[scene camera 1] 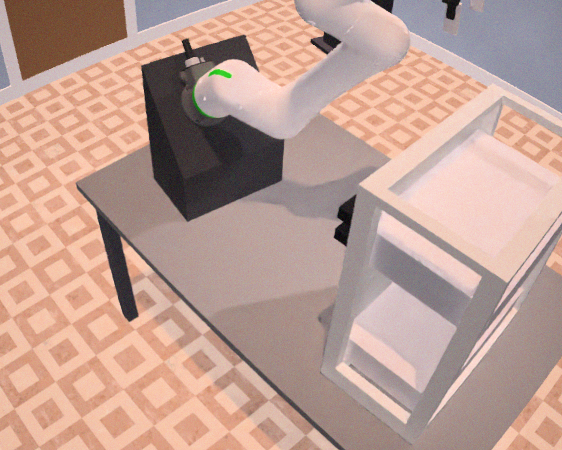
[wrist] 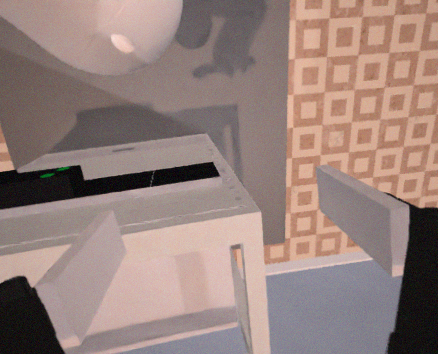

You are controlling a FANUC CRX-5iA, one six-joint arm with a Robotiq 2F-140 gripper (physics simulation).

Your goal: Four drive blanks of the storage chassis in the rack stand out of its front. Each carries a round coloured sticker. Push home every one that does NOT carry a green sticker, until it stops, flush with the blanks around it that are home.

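Where they show: gripper, between the fingertips: (scene camera 1: 463, 20) (wrist: 219, 209); arm's base, origin of its link: (scene camera 1: 205, 101).
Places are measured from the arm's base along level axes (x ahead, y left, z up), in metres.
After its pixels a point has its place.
Note:
The white rack (scene camera 1: 351, 280) {y -0.078, x 0.782, z 0.085 m} (wrist: 200, 226) {y 0.332, x 0.657, z 0.314 m} stands on the table. In the wrist view, the storage chassis (wrist: 185, 175) {y 0.316, x 0.636, z 0.182 m} shows as a black front strip between the rack's pale rails. Black drive blanks (scene camera 1: 347, 210) {y -0.056, x 0.713, z 0.202 m} (wrist: 42, 190) {y 0.113, x 0.671, z 0.202 m} stand out of its front. Two green stickers (wrist: 47, 175) {y 0.115, x 0.652, z 0.190 m} (wrist: 62, 169) {y 0.126, x 0.649, z 0.163 m} show on top of them at the left of the wrist view; other stickers are not visible. My gripper (scene camera 1: 465, 17) {y 0.320, x 0.571, z 0.456 m} (wrist: 219, 209) {y 0.320, x 0.571, z 0.456 m} is open, with nothing between its fingers. It is above the rack, its left pad overlapping the rack's edge in the wrist view. The fingertips touch nothing visible.
The grey table (scene camera 1: 250, 260) {y -0.049, x 0.356, z -0.311 m} (wrist: 262, 150) {y 0.611, x 0.671, z -0.310 m} carries the rack and the black pedestal (scene camera 1: 215, 185) {y -0.038, x 0.128, z -0.212 m} of the arm. The white arm (scene camera 1: 310, 95) {y 0.125, x 0.328, z 0.172 m} (wrist: 125, 40) {y 0.250, x 0.476, z 0.394 m} reaches over the table. White blocks (scene camera 1: 427, 250) {y 0.010, x 0.865, z 0.204 m} form shelves inside the rack. The patterned floor and a blue wall lie beyond.

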